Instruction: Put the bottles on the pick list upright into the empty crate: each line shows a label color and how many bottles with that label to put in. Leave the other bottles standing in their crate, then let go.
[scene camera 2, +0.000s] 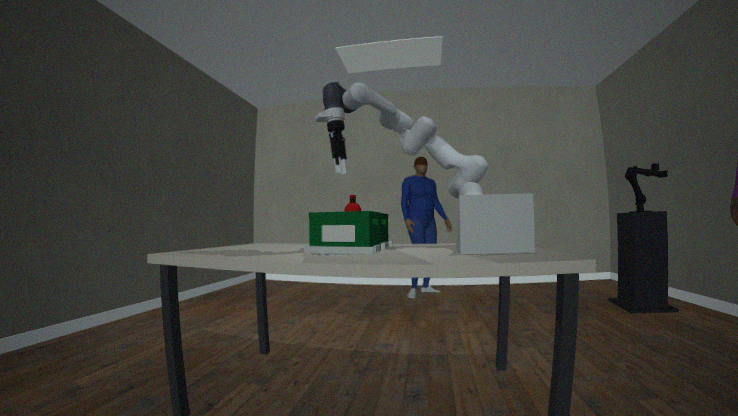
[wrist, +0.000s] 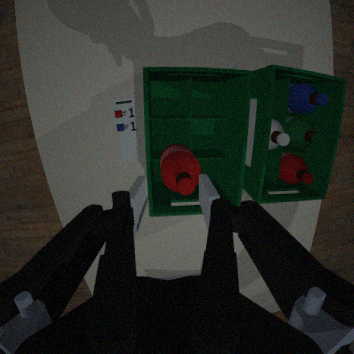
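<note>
The pick list (wrist: 127, 135) lies left of the crates in the wrist view and reads red 1, blue 1. A red bottle (scene camera 2: 352, 206) (wrist: 179, 167) stands in the near left compartment of the left green crate (wrist: 146, 110); the crate's other visible compartments hold no bottle. The right green crate (wrist: 257, 150) holds a blue bottle (wrist: 302, 98), a white-capped bottle (wrist: 281, 138), a green bottle (wrist: 302, 132) and another red bottle (wrist: 292, 168). My gripper (scene camera 2: 340, 168) (wrist: 172, 187) is open and empty, well above the left crate and its red bottle, apart from both.
A green crate (scene camera 2: 338, 214) stands on the table (scene camera 2: 516, 264) in the scene view. A large light grey box (scene camera 2: 496, 223) stands at the right, in front of the arm's base. A person in blue (scene camera 2: 419, 206) stands behind the table. A black arm on a pedestal (scene camera 2: 642, 258) stands farther right.
</note>
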